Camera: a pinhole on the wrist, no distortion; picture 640 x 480 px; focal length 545.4 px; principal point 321.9 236.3 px. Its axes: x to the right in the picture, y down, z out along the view. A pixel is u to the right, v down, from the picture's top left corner.
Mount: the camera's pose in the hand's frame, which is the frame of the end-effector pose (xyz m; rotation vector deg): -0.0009 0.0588 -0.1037 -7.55 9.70 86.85
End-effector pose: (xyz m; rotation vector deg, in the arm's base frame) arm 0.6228 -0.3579 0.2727 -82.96 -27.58 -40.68
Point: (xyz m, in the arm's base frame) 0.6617 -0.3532 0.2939
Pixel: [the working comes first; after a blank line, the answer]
In the camera's frame: -0.0664 -0.0426 0.1048

outside the picture
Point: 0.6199 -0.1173 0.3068
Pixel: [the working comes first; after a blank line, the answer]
In the camera's frame: -0.1554 0.0146 0.3201

57.1 261.2
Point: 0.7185 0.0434 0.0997
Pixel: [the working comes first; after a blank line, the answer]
In the camera's frame: 0.0206 0.1242 0.5084

344.0 369.6
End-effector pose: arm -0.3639 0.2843 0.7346 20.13 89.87 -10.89
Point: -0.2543 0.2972 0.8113
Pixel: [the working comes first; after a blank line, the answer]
In the camera's frame: -0.0441 0.0775 0.1937

197.7 454.5
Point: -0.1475 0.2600 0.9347
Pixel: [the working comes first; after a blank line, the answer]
In the camera's frame: -0.0580 0.2065 0.2994

outside the picture
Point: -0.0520 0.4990 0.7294
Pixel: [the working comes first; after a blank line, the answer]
In the camera's frame: 0.1809 -0.0097 0.3672

590.6 221.9
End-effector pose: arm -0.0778 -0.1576 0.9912 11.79 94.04 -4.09
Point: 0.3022 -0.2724 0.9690
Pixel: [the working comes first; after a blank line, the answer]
In the camera's frame: -0.2004 0.0173 0.4682

88.4 256.5
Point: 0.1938 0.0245 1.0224
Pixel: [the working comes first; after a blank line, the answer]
In the camera's frame: 0.1006 0.0472 0.3621

473.4 307.5
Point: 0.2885 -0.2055 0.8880
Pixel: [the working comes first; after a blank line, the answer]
In the camera's frame: -0.1370 -0.0674 0.4638

160.8 157.0
